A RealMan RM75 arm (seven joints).
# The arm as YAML. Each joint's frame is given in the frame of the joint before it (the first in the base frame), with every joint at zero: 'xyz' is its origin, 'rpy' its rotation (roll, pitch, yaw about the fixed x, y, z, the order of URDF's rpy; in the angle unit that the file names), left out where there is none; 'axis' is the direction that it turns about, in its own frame. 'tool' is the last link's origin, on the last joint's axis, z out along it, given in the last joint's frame.
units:
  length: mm
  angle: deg
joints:
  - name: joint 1
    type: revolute
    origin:
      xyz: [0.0, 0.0, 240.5]
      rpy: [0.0, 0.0, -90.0]
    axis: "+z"
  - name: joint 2
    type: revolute
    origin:
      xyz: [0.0, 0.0, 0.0]
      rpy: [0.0, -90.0, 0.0]
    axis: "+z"
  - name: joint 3
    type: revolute
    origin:
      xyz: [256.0, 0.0, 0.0]
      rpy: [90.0, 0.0, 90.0]
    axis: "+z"
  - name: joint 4
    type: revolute
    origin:
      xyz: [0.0, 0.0, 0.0]
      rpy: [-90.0, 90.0, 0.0]
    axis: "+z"
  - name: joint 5
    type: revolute
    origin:
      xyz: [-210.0, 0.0, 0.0]
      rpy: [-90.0, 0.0, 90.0]
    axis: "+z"
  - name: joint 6
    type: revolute
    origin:
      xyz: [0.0, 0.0, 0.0]
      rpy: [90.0, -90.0, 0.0]
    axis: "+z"
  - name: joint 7
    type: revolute
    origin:
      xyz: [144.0, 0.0, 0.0]
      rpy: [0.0, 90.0, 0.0]
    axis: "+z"
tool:
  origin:
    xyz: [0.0, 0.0, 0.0]
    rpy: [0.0, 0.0, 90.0]
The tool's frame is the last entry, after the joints.
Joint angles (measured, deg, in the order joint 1, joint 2, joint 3, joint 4, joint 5, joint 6, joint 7), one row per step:
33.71, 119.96, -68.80, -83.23, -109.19, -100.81, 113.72
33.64, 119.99, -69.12, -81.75, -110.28, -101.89, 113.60
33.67, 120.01, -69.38, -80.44, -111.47, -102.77, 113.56
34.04, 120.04, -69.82, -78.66, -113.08, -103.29, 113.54
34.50, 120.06, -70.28, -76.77, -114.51, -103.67, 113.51
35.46, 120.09, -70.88, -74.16, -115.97, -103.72, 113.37
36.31, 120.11, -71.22, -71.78, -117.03, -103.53, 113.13
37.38, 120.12, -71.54, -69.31, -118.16, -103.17, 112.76
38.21, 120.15, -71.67, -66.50, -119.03, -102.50, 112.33
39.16, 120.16, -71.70, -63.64, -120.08, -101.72, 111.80
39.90, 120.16, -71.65, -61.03, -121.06, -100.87, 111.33
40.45, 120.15, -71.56, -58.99, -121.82, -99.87, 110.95
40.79, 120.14, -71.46, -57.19, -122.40, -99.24, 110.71
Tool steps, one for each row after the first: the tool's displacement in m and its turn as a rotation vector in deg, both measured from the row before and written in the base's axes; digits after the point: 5 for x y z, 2 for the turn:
0.00725, -0.00192, -0.00473, -1.78, -1.43, -1.00
0.00638, -0.00139, -0.00405, -1.47, -1.45, -0.94
0.00628, -0.00018, -0.00558, -1.47, -1.81, -1.06
0.00563, -0.00012, -0.00557, -1.47, -1.64, -1.01
0.00460, 0.00096, -0.00728, -1.67, -1.67, -0.95
0.00379, 0.00130, -0.00587, -1.20, -1.15, -0.85
0.00302, 0.00194, -0.00593, -1.05, -1.21, -0.58
0.00459, 0.00180, -0.00615, -0.88, -0.83, -1.12
0.00466, 0.00220, -0.00594, -0.70, -0.99, -0.97
0.00511, 0.00184, -0.00521, -0.47, -0.91, -1.04
0.00417, 0.00204, -0.00404, -0.01, -0.68, -0.85
0.00440, 0.00063, -0.00336, -0.27, -0.56, -0.96

